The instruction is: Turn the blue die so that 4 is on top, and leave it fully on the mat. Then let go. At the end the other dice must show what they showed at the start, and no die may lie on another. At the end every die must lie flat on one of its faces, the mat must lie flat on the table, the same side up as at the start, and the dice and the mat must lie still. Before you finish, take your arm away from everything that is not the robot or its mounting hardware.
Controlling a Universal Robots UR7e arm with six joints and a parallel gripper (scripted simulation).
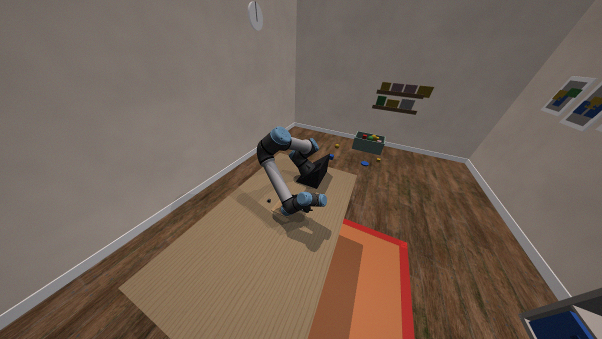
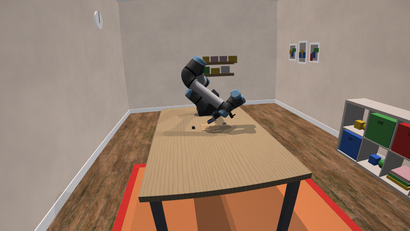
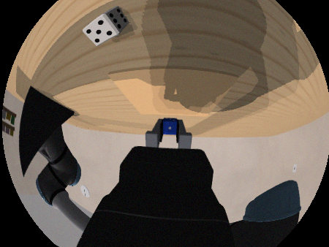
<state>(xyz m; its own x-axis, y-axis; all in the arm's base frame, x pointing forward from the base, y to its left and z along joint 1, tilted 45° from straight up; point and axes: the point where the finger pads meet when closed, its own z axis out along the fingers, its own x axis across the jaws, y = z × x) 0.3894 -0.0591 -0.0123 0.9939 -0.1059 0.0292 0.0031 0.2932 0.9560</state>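
My hand is 50 mm above the tan mat. From my hand the other things lie so: blue die (10 mm to the right, 10 mm below); white die (130 mm to the left, 40 mm below, 30 mm behind); black die (140 mm to the right, 40 mm below).
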